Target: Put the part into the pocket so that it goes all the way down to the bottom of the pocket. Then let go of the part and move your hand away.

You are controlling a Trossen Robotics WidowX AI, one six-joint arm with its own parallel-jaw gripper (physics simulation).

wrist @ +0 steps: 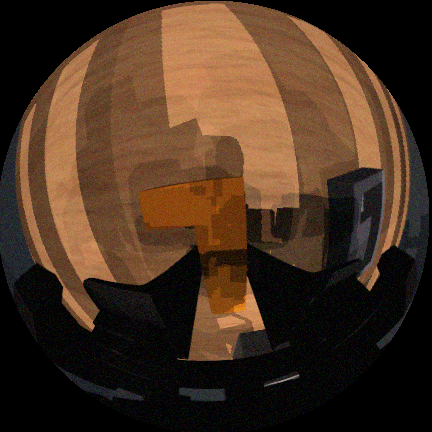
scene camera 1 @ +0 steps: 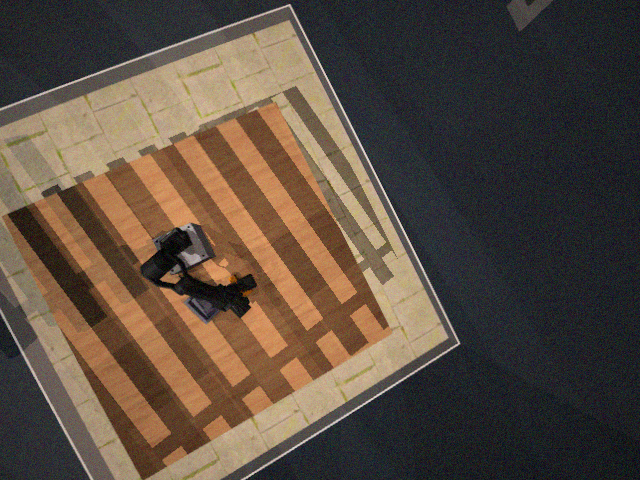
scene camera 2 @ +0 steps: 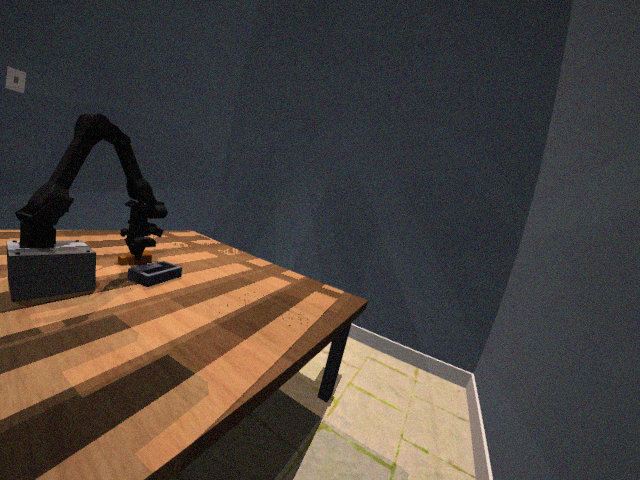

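Seen in the pictures: gripper, between the fingertips: [wrist: 221, 249] [scene camera 1: 238, 286] [scene camera 2: 136, 259]; arm's base, origin of its link: [wrist: 271, 385] [scene camera 1: 181, 240] [scene camera 2: 36, 245].
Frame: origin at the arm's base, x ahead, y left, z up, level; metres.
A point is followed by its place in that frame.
Observation:
The part [wrist: 189, 205] {x 0.317, y 0.125, z -0.075 m} [scene camera 2: 126, 259] {x 0.241, y 0.085, z -0.083 m} [scene camera 1: 232, 278] {x 0.232, y 0.101, z -0.074 m} is an orange L-shaped block lying on the wooden table [scene camera 1: 280, 200] {x -0.016, y 0.448, z -0.105 m} [scene camera 2: 237, 314] {x 0.373, y -0.402, z -0.105 m}. My gripper [wrist: 221, 249] {x 0.279, y 0.104, z -0.091 m} [scene camera 2: 138, 253] {x 0.279, y 0.104, z -0.091 m} [scene camera 1: 241, 287] {x 0.279, y 0.104, z -0.091 m} reaches down to the table, and its two dark fingers are shut on the long leg of the part. The pocket is a recess of the same shape in a dark grey block [wrist: 354, 213] {x 0.315, y -0.008, z -0.069 m} [scene camera 2: 154, 273] {x 0.263, y -0.114, z -0.069 m} [scene camera 1: 202, 310] {x 0.308, y -0.085, z -0.100 m}, which stands on the table just to the right of the gripper in the wrist view. In scene camera 1 the arm partly covers the block.
The grey robot base [scene camera 1: 198, 248] {x 0.057, y 0.045, z -0.003 m} [scene camera 2: 87, 271] {x 0.095, y -0.097, z -0.048 m} stands on the table close behind the block. The table edge and one leg [scene camera 2: 332, 362] are towards the right, above a tiled floor [scene camera 2: 385, 419].

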